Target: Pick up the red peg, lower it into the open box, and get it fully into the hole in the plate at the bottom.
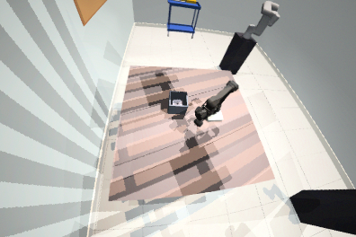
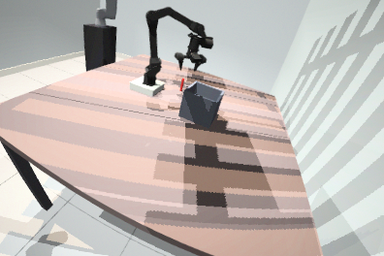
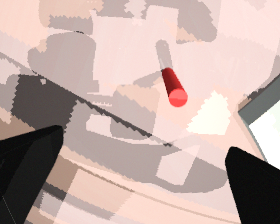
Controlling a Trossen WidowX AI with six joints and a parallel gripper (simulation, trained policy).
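Right now the red peg is 10 mm behind my gripper tip, 20 mm to the right of it and 90 mm below it. Round my gripper tip: pale plate (140 mm ahead, 240 mm to the right, 90 mm below).
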